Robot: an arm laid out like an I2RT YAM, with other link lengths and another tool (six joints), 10 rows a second.
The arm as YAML. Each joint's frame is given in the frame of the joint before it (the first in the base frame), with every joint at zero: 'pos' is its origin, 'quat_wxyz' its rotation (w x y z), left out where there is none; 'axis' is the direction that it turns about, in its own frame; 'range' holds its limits. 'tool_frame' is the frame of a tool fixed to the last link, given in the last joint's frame.
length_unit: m
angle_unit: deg
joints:
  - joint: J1
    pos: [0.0, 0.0, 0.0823]
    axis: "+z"
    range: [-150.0, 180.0]
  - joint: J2
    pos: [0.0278, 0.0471, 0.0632]
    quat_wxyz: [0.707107, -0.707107, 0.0, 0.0]
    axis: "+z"
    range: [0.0, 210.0]
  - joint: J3
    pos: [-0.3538, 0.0, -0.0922]
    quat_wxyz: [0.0, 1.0, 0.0, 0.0]
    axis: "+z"
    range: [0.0, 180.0]
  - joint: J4
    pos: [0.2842, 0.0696, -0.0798]
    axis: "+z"
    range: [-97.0, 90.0]
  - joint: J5
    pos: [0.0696, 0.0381, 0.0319]
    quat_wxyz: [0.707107, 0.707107, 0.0, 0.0]
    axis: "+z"
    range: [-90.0, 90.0]
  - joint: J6
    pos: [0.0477, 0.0, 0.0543]
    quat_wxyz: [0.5, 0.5, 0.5, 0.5]
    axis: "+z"
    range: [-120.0, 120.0]
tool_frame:
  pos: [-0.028, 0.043, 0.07]
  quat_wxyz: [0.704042, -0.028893, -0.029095, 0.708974]
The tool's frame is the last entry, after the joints.
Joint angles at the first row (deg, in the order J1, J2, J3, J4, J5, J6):
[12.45, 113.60, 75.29, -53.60, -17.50, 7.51]
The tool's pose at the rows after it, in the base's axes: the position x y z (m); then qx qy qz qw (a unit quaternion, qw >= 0):
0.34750 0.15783 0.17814 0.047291 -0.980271 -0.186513 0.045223
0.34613 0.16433 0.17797 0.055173 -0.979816 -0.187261 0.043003
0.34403 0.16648 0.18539 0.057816 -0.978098 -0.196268 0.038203
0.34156 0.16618 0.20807 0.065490 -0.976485 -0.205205 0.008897
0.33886 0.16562 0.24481 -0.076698 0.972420 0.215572 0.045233
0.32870 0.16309 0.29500 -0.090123 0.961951 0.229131 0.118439
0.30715 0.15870 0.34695 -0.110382 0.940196 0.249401 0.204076
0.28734 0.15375 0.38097 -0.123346 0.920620 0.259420 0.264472
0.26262 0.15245 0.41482 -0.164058 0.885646 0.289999 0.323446
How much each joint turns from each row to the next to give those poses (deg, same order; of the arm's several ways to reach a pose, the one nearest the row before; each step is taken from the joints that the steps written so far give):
[1.42, -0.02, 0.00, 0.17, 0.05, 0.00]
[0.98, -0.02, 0.02, 0.44, -0.05, 0.15]
[0.15, -1.01, 0.00, -0.22, -0.91, -0.02]
[-0.02, -3.47, 0.28, -0.22, -0.35, -0.20]
[0.03, -5.38, 1.05, 0.05, 0.00, 0.02]
[0.00, -7.39, 1.36, 0.06, -0.05, 0.18]
[0.00, -8.78, 0.24, 1.53, -0.83, -0.18]
[-0.01, -6.28, 0.00, 1.22, -0.22, -0.04]
[0.00, -5.96, 0.00, 2.06, -3.82, -2.10]

